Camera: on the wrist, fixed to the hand. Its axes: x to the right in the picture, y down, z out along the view.
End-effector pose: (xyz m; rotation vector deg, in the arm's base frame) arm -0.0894 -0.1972 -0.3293 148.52 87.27 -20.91
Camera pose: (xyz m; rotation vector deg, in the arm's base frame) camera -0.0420 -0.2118 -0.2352 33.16 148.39 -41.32
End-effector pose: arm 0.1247 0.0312 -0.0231 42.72 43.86 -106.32
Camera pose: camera 0.1880 0.0963 -0.0786 43.48 -70.55 150.63
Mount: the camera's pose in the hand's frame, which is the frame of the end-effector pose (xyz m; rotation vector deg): -0.0149 0.0462 -0.0947 -17.55 -30.91 -86.99
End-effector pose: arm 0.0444 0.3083 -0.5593 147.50 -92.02 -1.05
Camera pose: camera 0.0028 0.3095 -0.4614 164.64 35.67 -56.19
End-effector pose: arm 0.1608 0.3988 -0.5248 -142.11 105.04 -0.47
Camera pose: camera 0.1087 0.3955 -0.4321 -166.56 -25.34 44.17
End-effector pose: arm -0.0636 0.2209 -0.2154 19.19 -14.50 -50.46
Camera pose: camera -0.0068 0.2771 -0.2857 -4.59 -19.49 -142.61
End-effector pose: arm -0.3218 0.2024 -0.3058 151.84 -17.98 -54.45
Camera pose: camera -0.2765 0.1841 -0.2113 -107.38 -99.44 100.90
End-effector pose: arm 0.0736 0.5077 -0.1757 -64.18 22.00 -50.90
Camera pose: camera 0.0203 0.4683 -0.2589 -106.34 -55.74 -100.66
